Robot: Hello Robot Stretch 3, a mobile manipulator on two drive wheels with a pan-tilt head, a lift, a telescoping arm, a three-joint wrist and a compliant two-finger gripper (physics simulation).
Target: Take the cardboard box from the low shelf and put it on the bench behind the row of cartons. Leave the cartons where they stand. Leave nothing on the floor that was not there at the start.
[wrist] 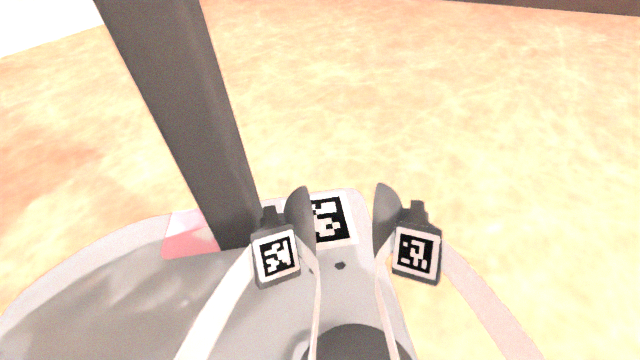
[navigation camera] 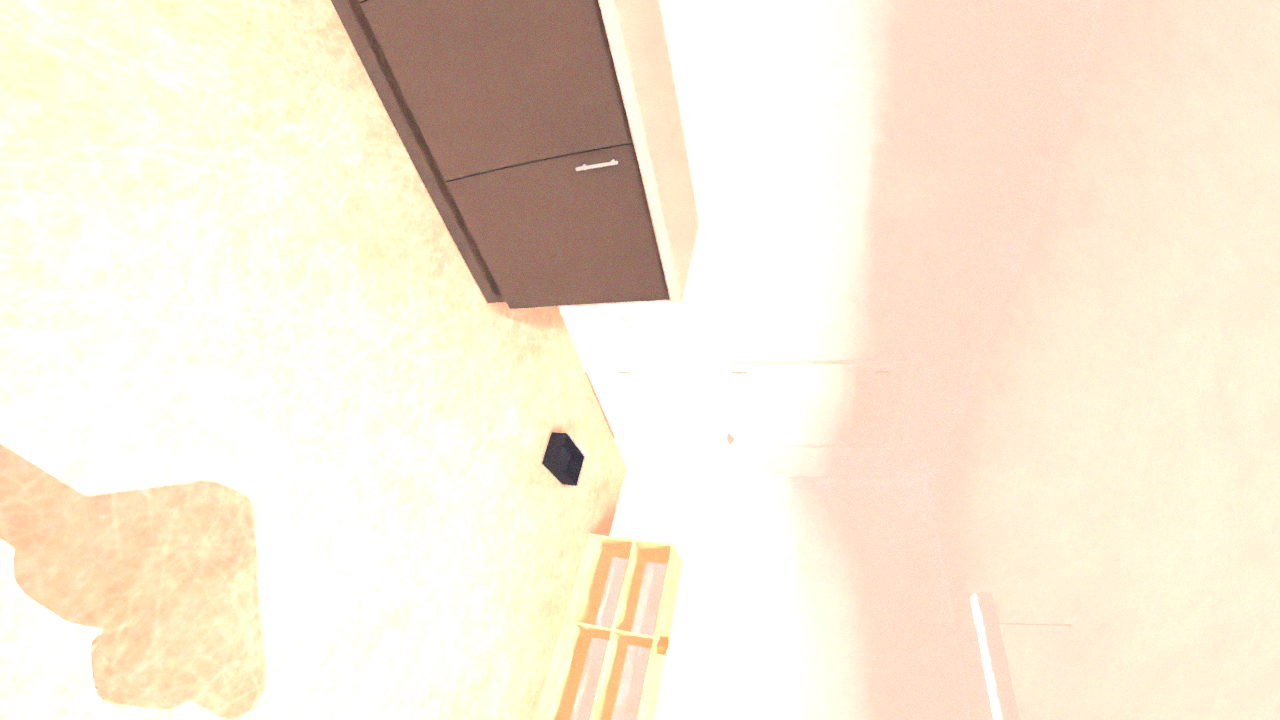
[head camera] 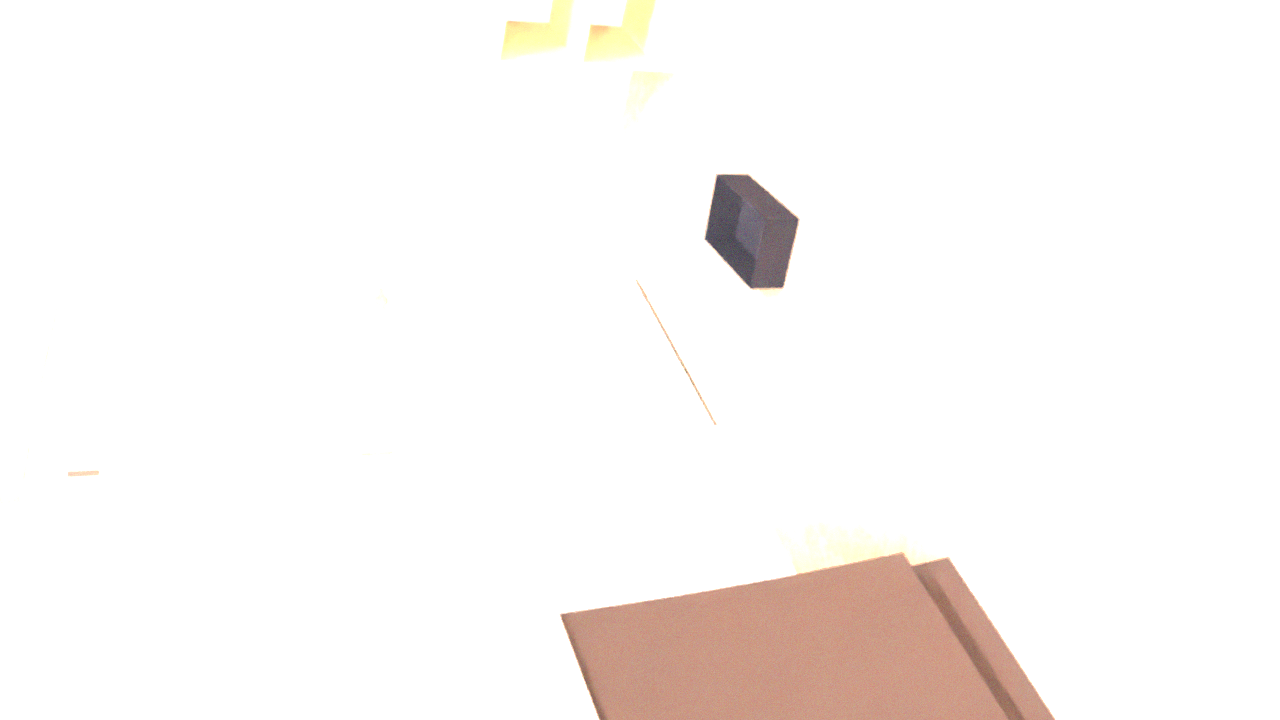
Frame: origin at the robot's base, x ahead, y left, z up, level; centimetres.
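Seen in the pictures: gripper, fingertip midpoint: [wrist: 341, 209].
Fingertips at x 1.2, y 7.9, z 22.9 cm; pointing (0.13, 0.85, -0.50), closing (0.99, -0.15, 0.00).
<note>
A point is followed by its place in that frame.
My gripper [wrist: 341, 209] {x 1.2, y 7.9, z 22.9 cm} is open in the wrist view, with nothing between its fingertips. It hangs above my own grey base [wrist: 345, 280] {x 1.1, y 7.1, z 16.0 cm}, and a square marker on the base shows behind the fingers. The cardboard box, the bench and the row of cartons do not show in these views. A light wooden shelf unit [navigation camera: 580, 586] {x 256.5, y -126.7, z 5.0 cm} with open compartments shows at the bottom of the navigation view. Parts of it also show, washed out, at the top of the head view. I cannot tell whether it is the low shelf. A tiny orange-brown thing [navigation camera: 662, 644] {x 244.0, y -149.4, z 64.1 cm} shows at its edge.
A brown cabinet [head camera: 769, 653] {x 149.1, y 48.1, z 53.3 cm} [navigation camera: 572, 232] {x 136.6, y 58.9, z 57.1 cm} stands by the wall. A small dark open box [head camera: 775, 250] {x 221.5, y -30.8, z 5.1 cm} [navigation camera: 563, 458] {x 242.5, y -39.2, z 0.4 cm} is on the floor between cabinet and shelf unit. My dark mast [wrist: 185, 125] {x -6.9, y 11.6, z 27.7 cm} rises left of the gripper. Much of the head view is overexposed.
</note>
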